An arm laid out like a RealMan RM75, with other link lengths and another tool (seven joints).
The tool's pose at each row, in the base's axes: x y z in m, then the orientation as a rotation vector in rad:
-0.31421, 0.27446, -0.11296, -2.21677, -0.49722, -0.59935
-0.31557, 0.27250, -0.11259, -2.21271, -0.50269, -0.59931
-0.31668, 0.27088, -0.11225, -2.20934, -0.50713, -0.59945
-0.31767, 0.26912, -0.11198, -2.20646, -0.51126, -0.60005
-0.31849, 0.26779, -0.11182, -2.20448, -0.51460, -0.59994
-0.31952, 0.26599, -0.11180, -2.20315, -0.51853, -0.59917
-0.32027, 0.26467, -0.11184, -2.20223, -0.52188, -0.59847
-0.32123, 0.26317, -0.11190, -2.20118, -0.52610, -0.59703
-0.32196, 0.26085, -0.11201, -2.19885, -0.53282, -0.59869
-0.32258, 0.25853, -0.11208, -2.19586, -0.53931, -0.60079
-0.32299, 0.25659, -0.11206, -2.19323, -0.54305, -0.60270
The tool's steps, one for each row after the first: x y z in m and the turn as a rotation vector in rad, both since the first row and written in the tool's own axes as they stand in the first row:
-0.00121, 0.00030, -0.00207, 0.00401, -0.00054, -0.00388
-0.00218, 0.00054, -0.00379, 0.00727, -0.00085, -0.00709
-0.00311, 0.00097, -0.00555, 0.00991, -0.00091, -0.01025
-0.00390, 0.00128, -0.00688, 0.01191, -0.00146, -0.01260
-0.00501, 0.00186, -0.00853, 0.01354, -0.00285, -0.01516
-0.00585, 0.00232, -0.00971, 0.01474, -0.00413, -0.01733
-0.00690, 0.00279, -0.01107, 0.01634, -0.00615, -0.01988
-0.00792, 0.00393, -0.01296, 0.01819, -0.00658, -0.02530
-0.00883, 0.00510, -0.01485, 0.02050, -0.00644, -0.03071
-0.00946, 0.00609, -0.01645, 0.02243, -0.00562, -0.03407

